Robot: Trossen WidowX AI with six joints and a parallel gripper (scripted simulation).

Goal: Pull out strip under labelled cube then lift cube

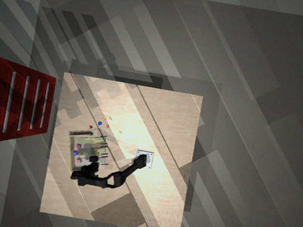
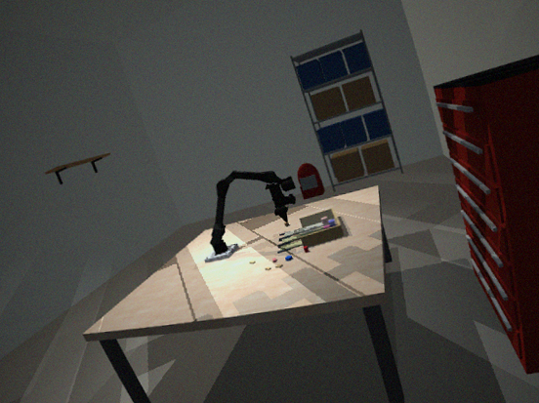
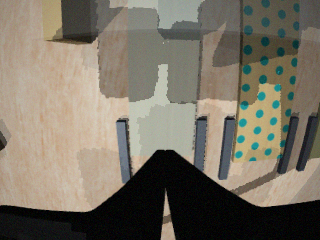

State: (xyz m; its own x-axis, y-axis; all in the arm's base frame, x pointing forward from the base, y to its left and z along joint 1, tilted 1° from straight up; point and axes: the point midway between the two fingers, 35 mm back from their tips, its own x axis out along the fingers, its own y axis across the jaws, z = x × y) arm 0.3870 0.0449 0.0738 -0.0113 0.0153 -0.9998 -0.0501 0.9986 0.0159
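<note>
My gripper tip is 9 cm short of the grey strip and 7 cm above it.
</note>
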